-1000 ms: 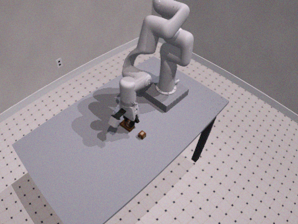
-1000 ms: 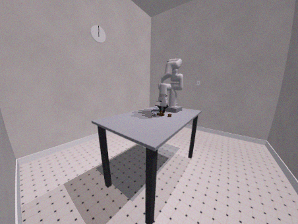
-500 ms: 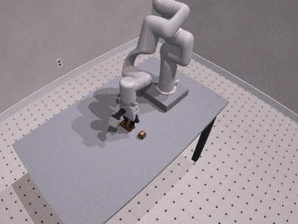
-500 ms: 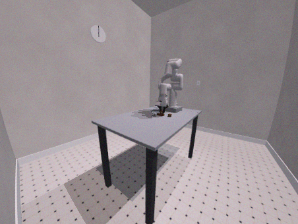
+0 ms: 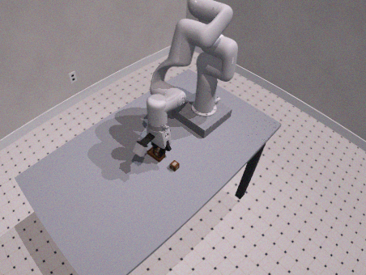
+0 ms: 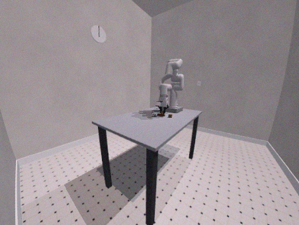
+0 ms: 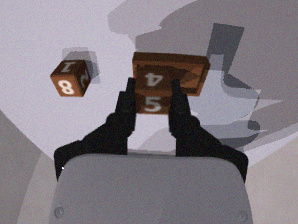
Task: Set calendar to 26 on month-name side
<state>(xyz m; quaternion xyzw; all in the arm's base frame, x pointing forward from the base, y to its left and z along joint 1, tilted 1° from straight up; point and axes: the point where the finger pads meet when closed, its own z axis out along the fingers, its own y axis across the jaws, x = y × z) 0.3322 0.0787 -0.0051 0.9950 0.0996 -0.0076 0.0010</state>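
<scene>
Now: the brown wooden tray 2 cm to the right of my hand and 4 cm below it. The rest, counted from my hand: brown cube (2 cm behind, 9 cm to the left, 4 cm below).
</scene>
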